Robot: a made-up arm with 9 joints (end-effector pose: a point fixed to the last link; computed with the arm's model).
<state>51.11 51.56 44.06 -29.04 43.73 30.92 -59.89 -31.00 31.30</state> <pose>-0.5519 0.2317 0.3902 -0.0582 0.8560 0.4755 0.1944</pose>
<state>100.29 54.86 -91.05 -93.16 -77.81 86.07 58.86 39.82 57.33</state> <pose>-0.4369 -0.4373 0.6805 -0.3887 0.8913 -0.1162 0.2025</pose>
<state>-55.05 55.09 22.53 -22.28 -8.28 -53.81 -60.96 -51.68 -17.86</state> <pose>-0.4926 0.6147 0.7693 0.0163 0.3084 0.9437 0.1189</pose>
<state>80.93 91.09 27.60 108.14 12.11 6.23 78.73 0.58 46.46</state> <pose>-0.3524 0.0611 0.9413 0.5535 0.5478 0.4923 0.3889</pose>
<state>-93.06 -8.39 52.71 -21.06 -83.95 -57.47 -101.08 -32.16 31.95</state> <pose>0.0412 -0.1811 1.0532 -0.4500 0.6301 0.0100 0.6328</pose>
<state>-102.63 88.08 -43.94 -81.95 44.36 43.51 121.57 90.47 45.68</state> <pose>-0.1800 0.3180 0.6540 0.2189 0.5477 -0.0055 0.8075</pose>
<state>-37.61 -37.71 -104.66 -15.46 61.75 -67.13 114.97 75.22 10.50</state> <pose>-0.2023 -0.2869 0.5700 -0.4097 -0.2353 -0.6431 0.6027</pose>
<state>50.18 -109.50 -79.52 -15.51 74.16 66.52 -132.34 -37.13 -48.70</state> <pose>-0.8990 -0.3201 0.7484 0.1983 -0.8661 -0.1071 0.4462</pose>
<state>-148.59 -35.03 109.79 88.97 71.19 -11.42 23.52 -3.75 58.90</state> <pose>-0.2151 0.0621 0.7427 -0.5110 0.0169 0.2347 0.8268</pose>
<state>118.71 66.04 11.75 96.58 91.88 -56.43 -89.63 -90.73 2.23</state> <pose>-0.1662 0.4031 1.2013 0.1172 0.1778 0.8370 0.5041</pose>
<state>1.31 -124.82 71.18 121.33 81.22 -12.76 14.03 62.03 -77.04</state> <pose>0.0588 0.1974 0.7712 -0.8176 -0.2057 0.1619 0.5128</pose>
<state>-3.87 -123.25 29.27 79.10 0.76 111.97 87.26 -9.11 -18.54</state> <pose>0.3405 -0.1910 0.8672 -0.0259 -0.3517 -0.1573 0.9224</pose>
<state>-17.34 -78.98 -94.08 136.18 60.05 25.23 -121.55 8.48 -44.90</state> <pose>-0.2137 0.5592 0.5047 -0.4622 -0.7881 -0.2425 0.3263</pose>
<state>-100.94 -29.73 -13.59 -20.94 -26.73 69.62 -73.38 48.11 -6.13</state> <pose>0.0375 -0.0567 0.8062 0.2466 0.6806 -0.4574 0.5165</pose>
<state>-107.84 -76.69 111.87 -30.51 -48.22 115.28 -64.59 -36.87 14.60</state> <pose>0.0319 -0.1663 0.8134 -0.8605 -0.0427 -0.3924 0.3220</pose>
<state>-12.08 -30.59 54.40 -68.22 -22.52 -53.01 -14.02 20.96 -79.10</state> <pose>0.3694 0.0763 0.8324 0.0224 0.5202 0.0232 0.8534</pose>
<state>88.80 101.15 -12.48 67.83 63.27 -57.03 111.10 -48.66 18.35</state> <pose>-0.6533 -0.2850 0.8576 0.2984 0.8328 0.4562 0.0961</pose>
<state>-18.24 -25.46 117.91 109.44 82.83 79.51 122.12 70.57 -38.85</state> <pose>-0.3268 -0.1782 1.0112 0.7846 -0.0097 0.6131 0.0912</pose>
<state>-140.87 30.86 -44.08 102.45 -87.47 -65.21 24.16 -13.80 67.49</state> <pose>-0.1639 0.5173 1.0670 -0.5883 0.0930 -0.7128 0.3703</pose>
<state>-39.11 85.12 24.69 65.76 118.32 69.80 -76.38 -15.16 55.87</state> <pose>-0.4150 -0.0505 0.0672 0.7625 -0.1504 -0.3692 0.5095</pose>
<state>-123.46 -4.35 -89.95 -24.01 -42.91 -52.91 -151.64 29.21 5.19</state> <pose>0.2117 -0.3038 0.7126 0.6068 -0.5924 -0.3581 0.3908</pose>
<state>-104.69 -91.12 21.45 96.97 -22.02 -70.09 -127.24 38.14 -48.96</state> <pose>-0.2763 0.0950 1.2796 -0.1891 -0.6704 -0.6803 0.2280</pose>
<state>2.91 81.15 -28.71 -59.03 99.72 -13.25 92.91 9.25 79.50</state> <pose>-0.5857 0.2090 0.5936 -0.0881 0.3795 -0.6694 0.6325</pose>
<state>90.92 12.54 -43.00 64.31 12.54 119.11 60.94 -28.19 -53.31</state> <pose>-0.6938 0.0459 0.8426 0.2028 0.7127 0.6001 0.3014</pose>
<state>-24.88 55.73 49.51 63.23 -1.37 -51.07 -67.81 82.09 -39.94</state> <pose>-0.5818 0.0561 0.3110 -0.8428 0.3246 0.3660 0.2244</pose>
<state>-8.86 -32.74 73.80 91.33 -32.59 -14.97 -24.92 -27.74 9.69</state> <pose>-0.4911 0.2680 1.1028 -0.4269 -0.6347 -0.3893 0.5132</pose>
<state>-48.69 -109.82 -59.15 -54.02 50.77 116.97 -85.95 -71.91 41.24</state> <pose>-0.0366 -0.1498 0.0992 -0.0172 0.9115 0.0561 0.4072</pose>
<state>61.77 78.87 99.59 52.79 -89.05 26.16 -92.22 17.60 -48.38</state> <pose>-0.4324 -0.2361 1.0820 0.5797 -0.6998 -0.0979 0.4057</pose>
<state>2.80 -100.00 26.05 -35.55 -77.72 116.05 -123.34 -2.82 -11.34</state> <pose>-0.2456 -0.2133 0.6641 -0.1361 -0.3949 0.8930 0.1674</pose>
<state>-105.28 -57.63 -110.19 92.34 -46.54 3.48 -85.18 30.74 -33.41</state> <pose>-0.4480 0.2805 0.7593 0.1143 -0.8954 0.2186 0.3705</pose>
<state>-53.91 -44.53 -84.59 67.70 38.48 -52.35 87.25 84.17 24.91</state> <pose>-0.3692 0.2039 0.6061 -0.3922 0.0751 -0.8378 0.3724</pose>
